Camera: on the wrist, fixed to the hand. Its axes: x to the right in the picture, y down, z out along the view.
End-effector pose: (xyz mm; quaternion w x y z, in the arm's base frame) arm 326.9 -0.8 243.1 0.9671 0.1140 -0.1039 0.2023
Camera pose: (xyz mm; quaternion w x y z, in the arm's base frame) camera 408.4 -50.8 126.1 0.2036 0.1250 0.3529 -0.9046
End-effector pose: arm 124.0 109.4 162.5 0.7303 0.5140 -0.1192 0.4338
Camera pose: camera 184.3 207.9 65.1 0.4036 0.0645 0.7027 -0.5824
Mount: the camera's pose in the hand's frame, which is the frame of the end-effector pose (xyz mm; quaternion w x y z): 25.8 -99.3 -110.9 0.0085 -0.0751 -0.2340 0.9693
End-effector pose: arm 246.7 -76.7 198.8 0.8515 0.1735 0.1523 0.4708
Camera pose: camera 287.4 -87.1 53.7 0.4004 -0.1953 0.4015 -0.8002
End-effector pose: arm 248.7 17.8 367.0 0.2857 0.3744 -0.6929 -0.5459
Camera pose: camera 344.1 -76.1 297.0 0.3976 -0.8177 -0.3947 0.1326
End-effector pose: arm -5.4 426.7 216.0 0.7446 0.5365 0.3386 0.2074
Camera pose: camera -73.8 483.5 93.8 0.0752 -0.3254 0.7070 -0.6234
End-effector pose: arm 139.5 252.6 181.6 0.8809 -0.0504 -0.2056 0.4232
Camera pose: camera 270.8 218.6 115.0 0.4546 0.1669 0.1908 -0.8538
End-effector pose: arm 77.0 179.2 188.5 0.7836 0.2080 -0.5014 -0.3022
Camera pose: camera 159.9 91.6 97.5 0.1979 -0.6138 -0.3665 0.6706
